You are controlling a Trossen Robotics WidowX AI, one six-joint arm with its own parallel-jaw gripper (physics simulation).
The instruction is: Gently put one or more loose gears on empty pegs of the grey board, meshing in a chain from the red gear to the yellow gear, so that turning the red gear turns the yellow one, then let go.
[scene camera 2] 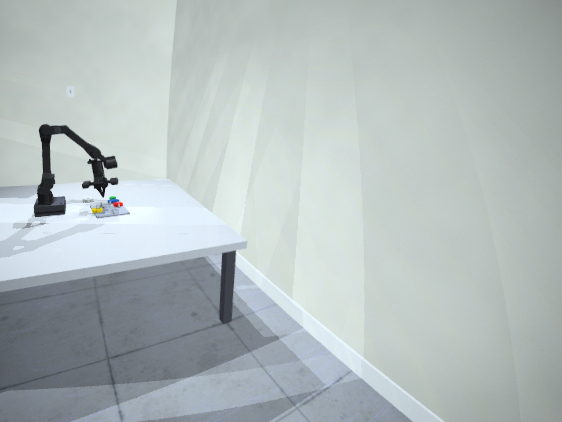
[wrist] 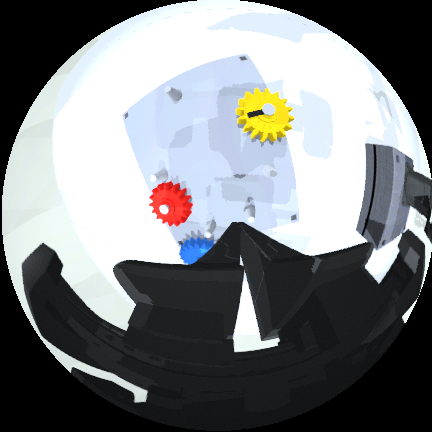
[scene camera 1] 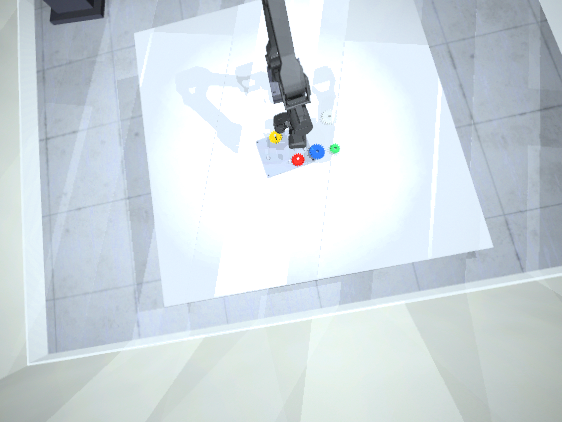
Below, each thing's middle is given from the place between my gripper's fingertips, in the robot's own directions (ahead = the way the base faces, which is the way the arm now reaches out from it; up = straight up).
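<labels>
My gripper is 60 mm to the left of the grey board [scene camera 1: 280, 153] and 30 mm short of it, and 50 mm above it. Counting from my hand, I find the yellow gear [wrist: 250, 110] 90 mm to the right, 30 mm behind and 40 mm below. The red gear [wrist: 165, 193] is 80 mm ahead of my hand and 40 mm below it.
</labels>
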